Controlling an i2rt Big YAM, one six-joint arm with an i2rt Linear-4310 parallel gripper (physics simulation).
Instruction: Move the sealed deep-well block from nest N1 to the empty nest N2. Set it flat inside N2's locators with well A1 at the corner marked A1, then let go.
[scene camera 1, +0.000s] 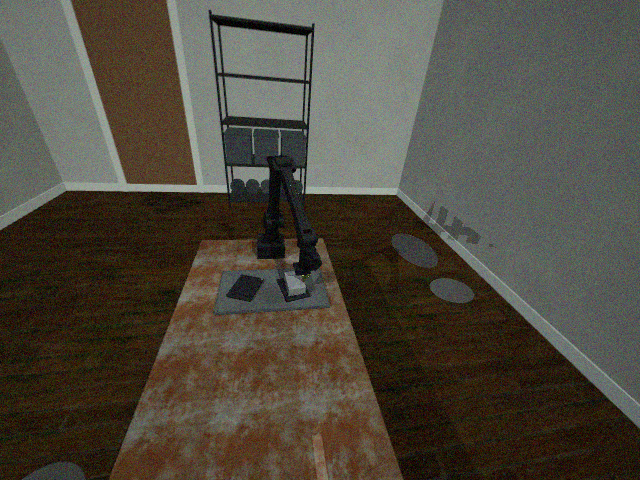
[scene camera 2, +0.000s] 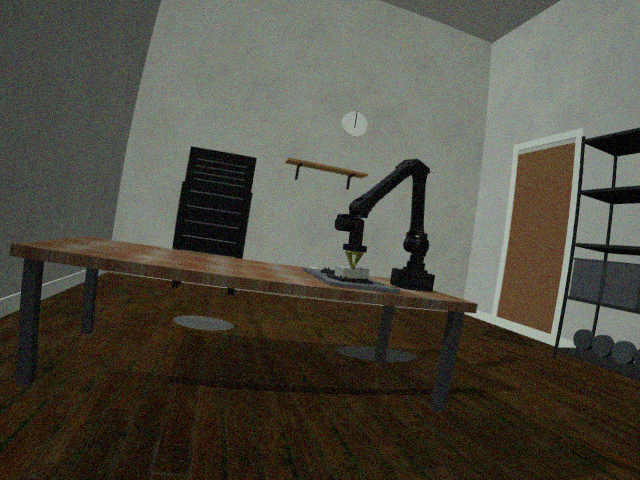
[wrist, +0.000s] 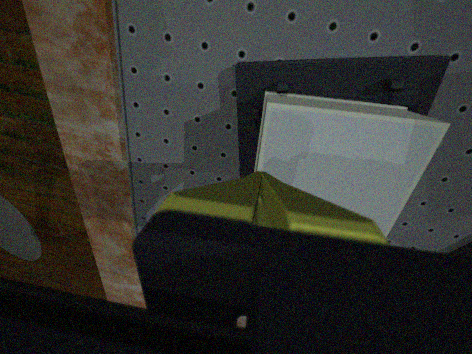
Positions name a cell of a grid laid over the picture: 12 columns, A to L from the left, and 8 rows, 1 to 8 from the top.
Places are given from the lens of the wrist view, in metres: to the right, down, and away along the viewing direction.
my gripper (wrist: G5): 0.01, 0.00, 0.12
pale grey block (wrist: J4): 0.07, -0.01, 0.10
dark nest (wrist: K2): 0.10, -0.06, 0.12
The marked spots on the dark nest and the pale grey block are 0.06 m apart.
